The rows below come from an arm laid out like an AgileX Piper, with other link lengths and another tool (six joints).
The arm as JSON. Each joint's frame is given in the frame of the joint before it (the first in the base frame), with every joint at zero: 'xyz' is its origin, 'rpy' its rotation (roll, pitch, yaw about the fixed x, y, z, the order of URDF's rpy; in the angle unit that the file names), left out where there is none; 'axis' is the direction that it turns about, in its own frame. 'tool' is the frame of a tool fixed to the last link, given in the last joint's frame.
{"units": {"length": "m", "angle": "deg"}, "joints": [
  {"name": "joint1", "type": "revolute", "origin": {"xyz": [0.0, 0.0, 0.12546]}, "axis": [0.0, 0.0, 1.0]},
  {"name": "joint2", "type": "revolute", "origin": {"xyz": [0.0, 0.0, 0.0], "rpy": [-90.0, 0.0, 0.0]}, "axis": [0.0, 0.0, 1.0]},
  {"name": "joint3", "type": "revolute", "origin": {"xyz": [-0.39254, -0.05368, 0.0]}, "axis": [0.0, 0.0, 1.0]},
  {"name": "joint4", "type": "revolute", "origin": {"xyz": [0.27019, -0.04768, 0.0], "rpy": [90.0, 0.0, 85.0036]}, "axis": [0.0, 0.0, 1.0]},
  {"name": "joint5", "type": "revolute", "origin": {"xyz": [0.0, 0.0, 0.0], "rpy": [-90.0, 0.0, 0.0]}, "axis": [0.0, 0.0, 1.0]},
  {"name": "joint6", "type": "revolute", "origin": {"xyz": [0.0, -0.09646, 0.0], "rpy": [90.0, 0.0, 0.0]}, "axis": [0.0, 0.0, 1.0]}
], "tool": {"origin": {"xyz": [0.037, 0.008, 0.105], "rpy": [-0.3, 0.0, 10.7]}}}
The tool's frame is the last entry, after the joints.
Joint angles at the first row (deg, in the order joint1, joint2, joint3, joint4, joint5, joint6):
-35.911, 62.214, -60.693, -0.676, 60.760, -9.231
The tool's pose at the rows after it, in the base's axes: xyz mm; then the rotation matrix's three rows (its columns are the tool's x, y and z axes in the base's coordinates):
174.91 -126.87 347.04; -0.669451 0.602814 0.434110; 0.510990 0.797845 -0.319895; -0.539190 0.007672 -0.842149
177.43 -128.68 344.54; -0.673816 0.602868 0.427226; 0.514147 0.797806 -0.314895; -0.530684 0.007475 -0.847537
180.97 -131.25 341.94; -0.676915 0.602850 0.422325; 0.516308 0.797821 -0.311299; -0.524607 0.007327 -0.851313
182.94 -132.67 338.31; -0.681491 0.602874 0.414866; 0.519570 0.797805 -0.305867; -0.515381 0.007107 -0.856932
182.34 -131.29 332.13; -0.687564 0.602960 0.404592; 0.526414 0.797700 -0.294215; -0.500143 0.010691 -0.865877
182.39 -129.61 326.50; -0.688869 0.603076 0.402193; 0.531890 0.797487 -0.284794; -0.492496 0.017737 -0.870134
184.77 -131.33 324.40; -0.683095 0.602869 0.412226; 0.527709 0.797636 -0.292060; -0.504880 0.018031 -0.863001
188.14 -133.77 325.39; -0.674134 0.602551 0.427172; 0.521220 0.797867 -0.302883; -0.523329 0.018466 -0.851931
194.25 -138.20 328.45; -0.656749 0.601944 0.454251; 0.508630 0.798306 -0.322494; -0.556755 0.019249 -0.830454
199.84 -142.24 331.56; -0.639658 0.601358 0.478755; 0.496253 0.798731 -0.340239; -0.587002 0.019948 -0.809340
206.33 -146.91 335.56; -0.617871 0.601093 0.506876; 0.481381 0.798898 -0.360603; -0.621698 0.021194 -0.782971
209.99 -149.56 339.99; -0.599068 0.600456 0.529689; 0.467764 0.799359 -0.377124; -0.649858 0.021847 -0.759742
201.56 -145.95 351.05; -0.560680 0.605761 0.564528; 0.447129 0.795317 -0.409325; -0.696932 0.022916 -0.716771
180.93 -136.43 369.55; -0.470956 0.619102 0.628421; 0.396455 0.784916 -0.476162; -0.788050 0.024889 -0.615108
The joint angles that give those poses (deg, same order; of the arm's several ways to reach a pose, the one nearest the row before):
-35.913, 62.693, -60.693, -0.639, 60.374, -9.170
-35.909, 63.393, -60.693, -0.641, 60.250, -9.164
-35.913, 64.198, -60.692, -0.639, 59.855, -9.169
-35.912, 64.814, -60.438, -0.639, 59.604, -9.168
-35.911, 65.058, -59.539, -0.414, 59.468, -9.166
-35.912, 65.113, -58.511, 0.000, 58.878, -9.168
-35.910, 65.114, -57.870, 0.000, 57.417, -9.166
-35.910, 65.114, -57.756, 0.000, 56.070, -9.166
-35.912, 65.114, -57.756, 0.001, 53.793, -9.168
-35.909, 65.114, -57.756, -0.001, 51.679, -9.165
-35.911, 65.115, -57.757, 0.000, 49.181, -9.125
-35.911, 64.817, -57.757, 0.000, 47.387, -9.124
-36.377, 61.868, -57.065, 0.002, 45.991, -9.128
-37.531, 55.246, -54.619, -0.001, 42.338, -9.124

